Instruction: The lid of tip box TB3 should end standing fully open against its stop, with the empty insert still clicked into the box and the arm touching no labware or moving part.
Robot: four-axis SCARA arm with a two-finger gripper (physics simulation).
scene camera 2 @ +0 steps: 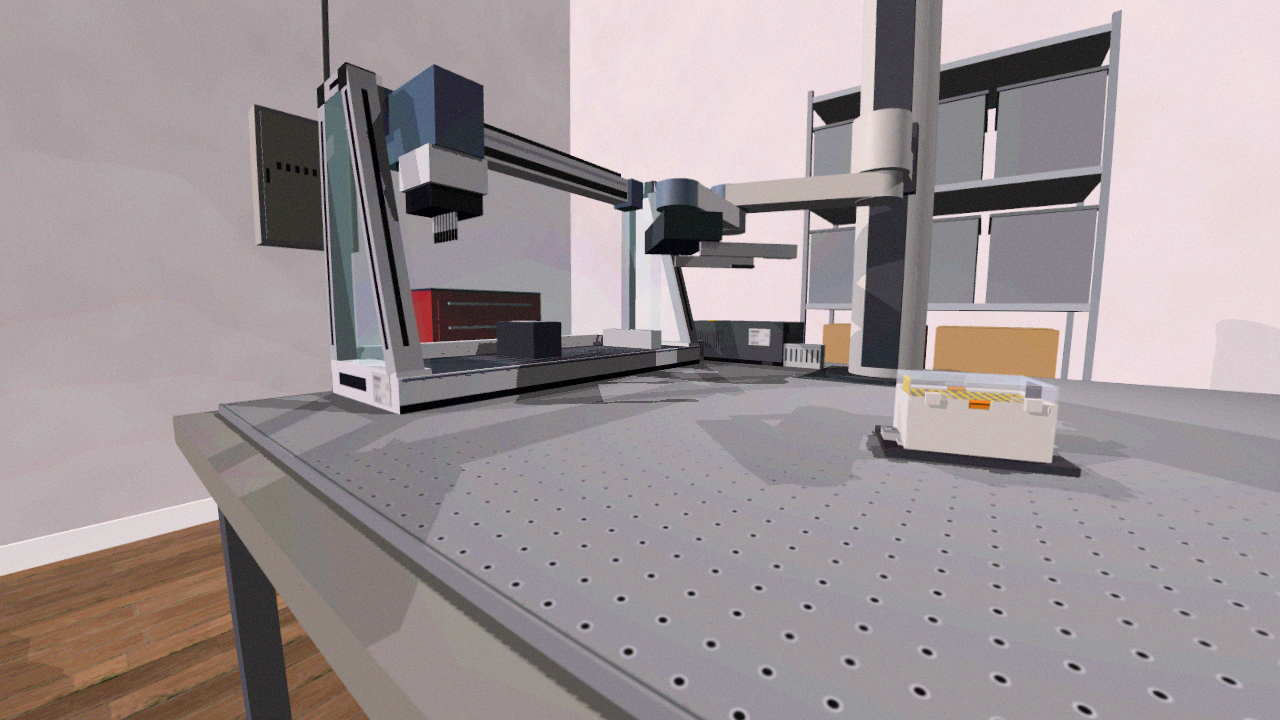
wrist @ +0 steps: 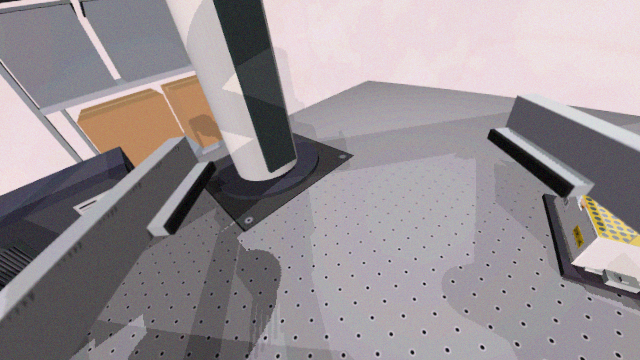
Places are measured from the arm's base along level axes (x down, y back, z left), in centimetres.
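Pixels of known places: gripper, fingertip midpoint: (scene camera 2: 772, 258) (wrist: 345, 134); arm's base at its link origin: (scene camera 2: 883, 382) (wrist: 270, 168).
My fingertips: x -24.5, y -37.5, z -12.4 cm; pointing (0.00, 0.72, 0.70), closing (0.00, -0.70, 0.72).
Ahead of a thing's pixels: the offset from my fingertips to its top centre. "spot": to the spot under its first point.
The tip box {dx +15.5, dy -18.9, dz +28.8 cm} (scene camera 2: 975, 434) (wrist: 620, 257), white, sits on a dark base plate {spot: dx +22.5, dy -22.1, dz +36.7 cm} (scene camera 2: 1066, 467) at the right in both views; no TB3 label is readable. Its clear lid {spot: dx +15.5, dy -18.6, dz +31.6 cm} (scene camera 2: 1002, 379) lies low across the top in the scene view and looks closed, with an orange catch {dx +17.1, dy -22.8, dz +29.8 cm} (scene camera 2: 979, 404) at the front. The yellow insert {dx +15.8, dy -18.9, dz +28.8 cm} (scene camera 2: 993, 395) (wrist: 606, 220) with a grid of holes is inside the box; whether it is clicked in is too small to tell. My gripper (scene camera 2: 774, 257) (wrist: 345, 134) is open and empty, high above the table and apart from the box, left of it in the scene view.
The arm's column (scene camera 2: 881, 268) (wrist: 255, 100) stands behind the box in the scene view. A gantry machine (scene camera 2: 380, 232) with a multi-channel head {dx -14.5, dy -36.3, dz -39.1 cm} (scene camera 2: 444, 170) stands at the left. A dark case {spot: dx +17.6, dy +41.1, dz -27.9 cm} (scene camera 2: 729, 342) and a small white rack {spot: dx +20.3, dy +42.0, dz -7.5 cm} (scene camera 2: 802, 356) stand beyond the gripper.
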